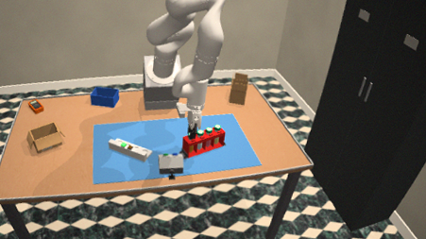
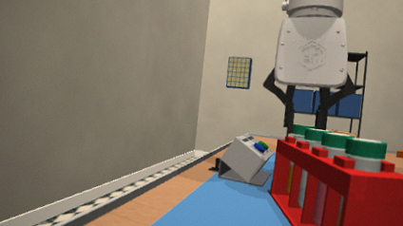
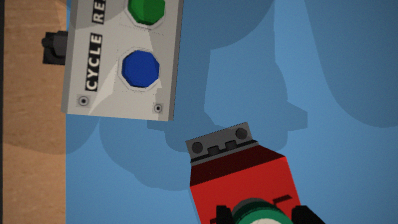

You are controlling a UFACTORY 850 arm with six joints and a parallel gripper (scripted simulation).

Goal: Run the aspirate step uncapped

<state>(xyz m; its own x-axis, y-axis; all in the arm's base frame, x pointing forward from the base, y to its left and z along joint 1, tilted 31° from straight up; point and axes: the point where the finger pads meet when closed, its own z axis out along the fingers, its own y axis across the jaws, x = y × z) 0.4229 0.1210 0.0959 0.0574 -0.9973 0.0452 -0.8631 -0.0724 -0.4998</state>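
Right now the tube cap is 10 mm below my hand. The rest, counted from my hand: green cap (140 mm to the left, 60 mm behind, 20 mm below); then key housing (110 mm to the right, 100 mm ahead, 80 mm below); then blue cycle key (90 mm to the right, 80 mm ahead, 60 mm below).
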